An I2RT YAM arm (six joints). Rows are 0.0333 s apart.
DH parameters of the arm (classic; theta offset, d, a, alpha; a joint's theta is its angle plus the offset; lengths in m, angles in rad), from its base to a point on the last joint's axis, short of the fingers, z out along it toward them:
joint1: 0 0.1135 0.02 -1.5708
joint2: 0 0 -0.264 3.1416
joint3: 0.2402 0 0.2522 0
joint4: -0.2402 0 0.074 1.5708
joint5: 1.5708 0 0 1.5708
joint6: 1.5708 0.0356 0 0
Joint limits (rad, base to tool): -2.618..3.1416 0..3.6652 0..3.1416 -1.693..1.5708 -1.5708..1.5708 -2.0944..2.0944
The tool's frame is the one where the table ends.
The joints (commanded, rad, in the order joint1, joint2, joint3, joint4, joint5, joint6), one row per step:
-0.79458, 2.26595, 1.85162, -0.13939, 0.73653, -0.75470
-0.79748, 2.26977, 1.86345, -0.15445, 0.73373, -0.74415
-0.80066, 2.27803, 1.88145, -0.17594, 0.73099, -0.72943
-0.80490, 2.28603, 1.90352, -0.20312, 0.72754, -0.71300
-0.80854, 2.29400, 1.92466, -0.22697, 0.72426, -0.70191
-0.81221, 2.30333, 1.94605, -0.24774, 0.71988, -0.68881
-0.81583, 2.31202, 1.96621, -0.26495, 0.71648, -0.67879
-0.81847, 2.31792, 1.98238, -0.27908, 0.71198, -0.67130
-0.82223, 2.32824, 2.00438, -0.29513, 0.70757, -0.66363
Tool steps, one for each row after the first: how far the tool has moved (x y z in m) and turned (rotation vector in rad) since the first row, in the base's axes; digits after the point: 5 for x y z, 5 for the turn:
-0.00052, -0.00153, 0.00071, 0.00566, -0.00582, -0.00466
-0.00069, -0.00365, 0.00069, 0.01449, -0.01216, -0.01141
-0.00127, -0.00612, 0.00167, 0.02447, -0.01940, -0.01948
-0.00162, -0.00841, 0.00264, 0.03288, -0.02338, -0.02505
-0.00176, -0.01091, 0.00324, 0.04025, -0.03101, -0.03062
-0.00194, -0.01338, 0.00405, 0.04523, -0.03754, -0.03571
-0.00205, -0.01514, 0.00520, 0.04947, -0.04349, -0.03786
-0.00207, -0.01789, 0.00585, 0.05402, -0.04926, -0.04135

